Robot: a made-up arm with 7 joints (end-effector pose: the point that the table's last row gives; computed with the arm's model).
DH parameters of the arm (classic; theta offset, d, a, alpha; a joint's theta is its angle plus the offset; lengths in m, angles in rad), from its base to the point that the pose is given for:
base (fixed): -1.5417 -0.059 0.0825 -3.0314
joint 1: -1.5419 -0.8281 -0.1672 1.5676
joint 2: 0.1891 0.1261 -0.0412 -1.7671
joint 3: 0 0.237 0.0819 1.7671
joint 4: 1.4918 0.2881 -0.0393 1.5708
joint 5: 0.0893 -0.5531 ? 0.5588
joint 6: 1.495 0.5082 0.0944 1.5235
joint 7: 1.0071 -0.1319 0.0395 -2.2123
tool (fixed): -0.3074 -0.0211 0 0
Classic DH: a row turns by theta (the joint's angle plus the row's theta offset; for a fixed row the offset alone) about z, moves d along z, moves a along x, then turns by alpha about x.
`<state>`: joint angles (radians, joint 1 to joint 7).
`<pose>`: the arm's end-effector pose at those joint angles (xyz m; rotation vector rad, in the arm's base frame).
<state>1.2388 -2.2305 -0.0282 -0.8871 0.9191 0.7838 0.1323</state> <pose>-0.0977 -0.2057 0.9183 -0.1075 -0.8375 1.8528</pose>
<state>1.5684 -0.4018 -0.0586 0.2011 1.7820 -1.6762 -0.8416</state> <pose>0.3886 0.0919 0.4548 1.3589 0.0796 -0.1339</pose>
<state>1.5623 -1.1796 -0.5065 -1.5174 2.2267 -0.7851 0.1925</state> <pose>0.3675 -0.1315 0.6842 0.2907 -0.4430 0.8867</pose>
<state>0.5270 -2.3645 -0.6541 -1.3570 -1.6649 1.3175 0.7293</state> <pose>0.4676 -0.0035 0.4342 0.5505 1.8886 -1.9277</pose>
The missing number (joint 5, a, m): -0.1327
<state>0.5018 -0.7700 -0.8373 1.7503 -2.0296 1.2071 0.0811</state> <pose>0.0162 0.7803 0.4990 -0.2946 1.1138 0.1838</pose>
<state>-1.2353 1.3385 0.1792 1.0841 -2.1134 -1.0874 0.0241</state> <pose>-0.5781 -0.2117 0.4878 2.1192 -0.0361 -1.6291</pose>
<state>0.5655 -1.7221 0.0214 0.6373 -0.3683 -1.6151 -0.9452</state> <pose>-0.0188 0.1029 0.7755 -0.0888 0.5909 -1.1918</pose>
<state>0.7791 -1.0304 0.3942 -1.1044 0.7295 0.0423 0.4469</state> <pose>-0.0432 -0.0240 0.5759 0.8244 -2.1107 0.5507</pose>
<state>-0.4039 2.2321 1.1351 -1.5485 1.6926 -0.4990 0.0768</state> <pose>-0.4671 -0.2877 0.7369 0.6696 1.1156 -0.1728</pose>
